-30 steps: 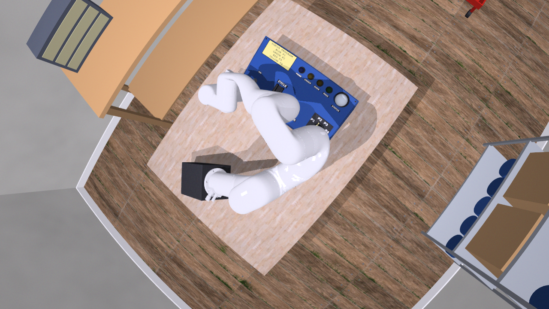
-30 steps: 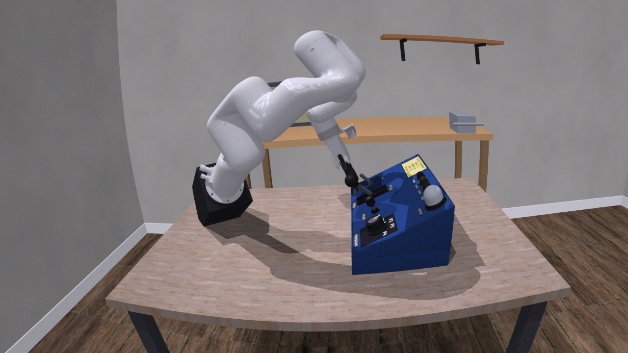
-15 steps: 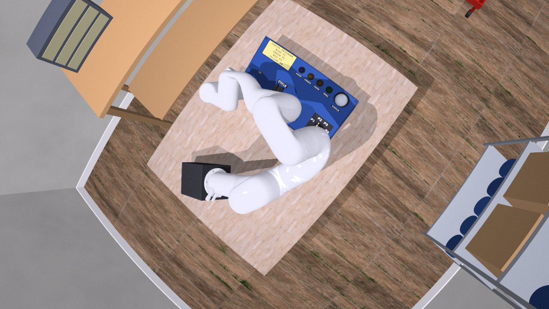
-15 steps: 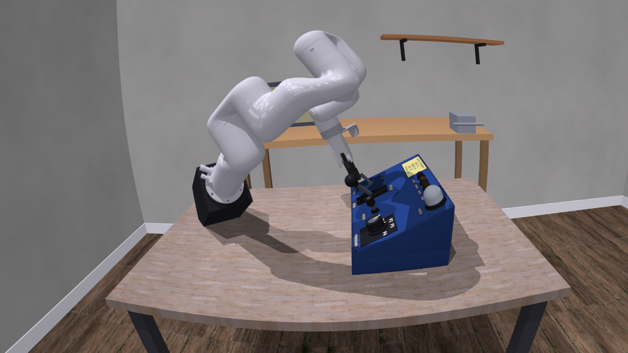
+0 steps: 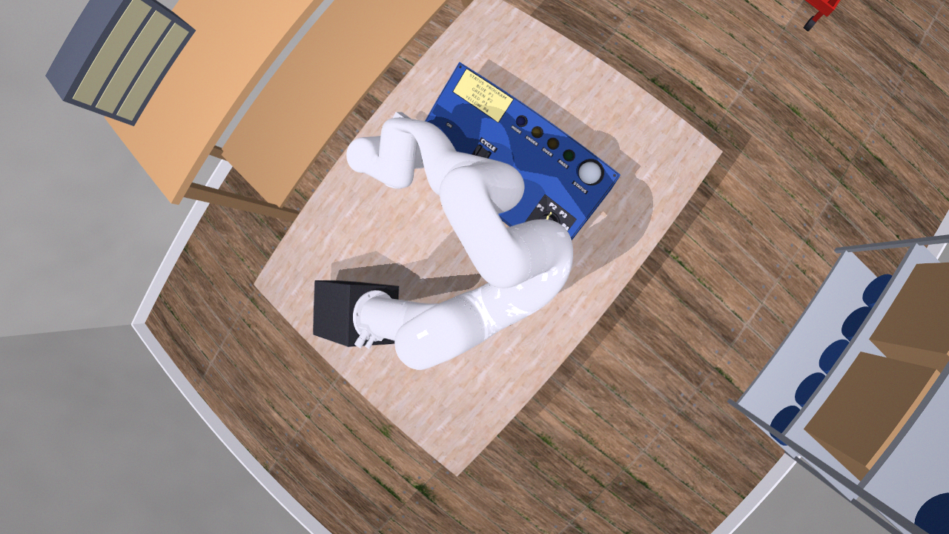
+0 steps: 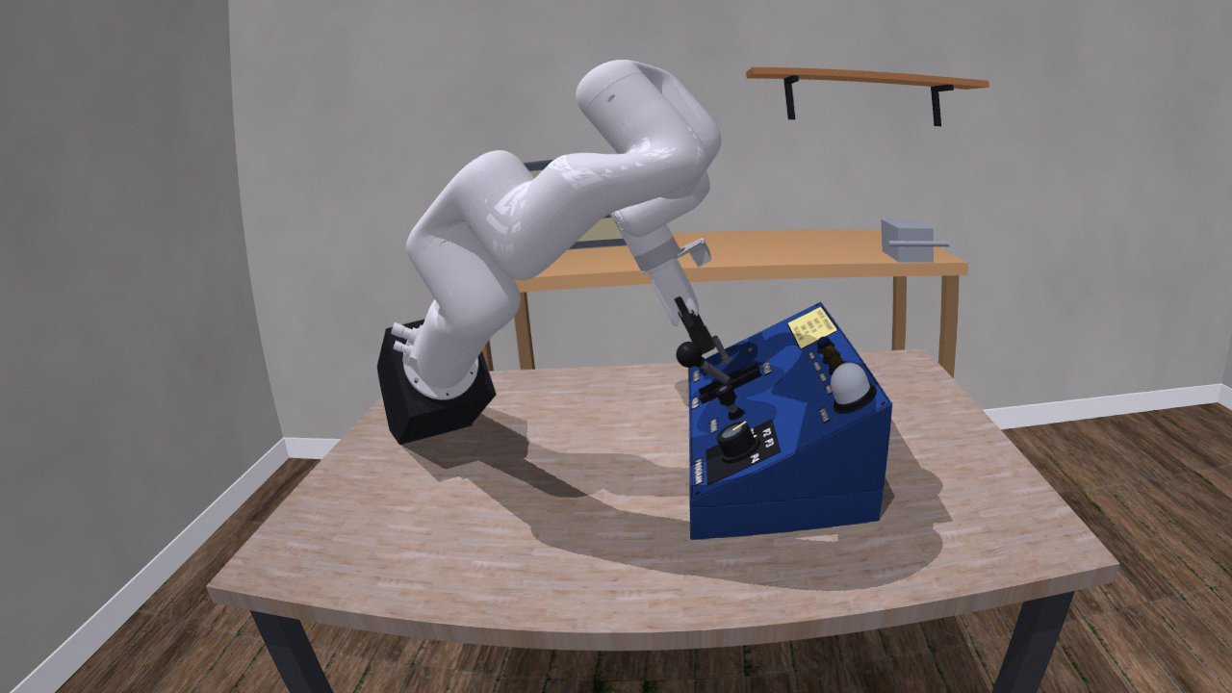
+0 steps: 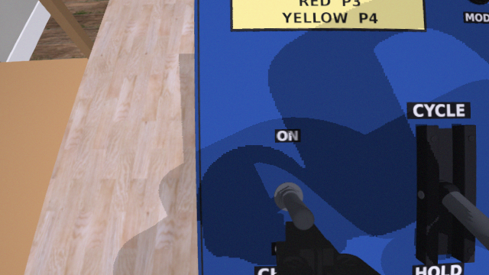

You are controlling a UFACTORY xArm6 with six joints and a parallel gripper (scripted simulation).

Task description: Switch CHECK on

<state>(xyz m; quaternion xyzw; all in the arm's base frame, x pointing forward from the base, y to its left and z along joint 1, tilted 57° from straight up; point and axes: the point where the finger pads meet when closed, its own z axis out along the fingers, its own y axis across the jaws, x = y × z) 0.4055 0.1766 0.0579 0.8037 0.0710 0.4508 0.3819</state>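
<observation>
Right now the grey check toggle is 3 cm ahead of my hand, 2 cm below it and 1 cm to the right of it. From my hand the other things lie so: blue console: 19 cm to the right, 4 cm below, 2 cm ahead; then hold lever: 12 cm to the right, 2 cm behind, 1 cm below; then mode button: 24 cm to the right, 3 cm behind, 2 cm below.
</observation>
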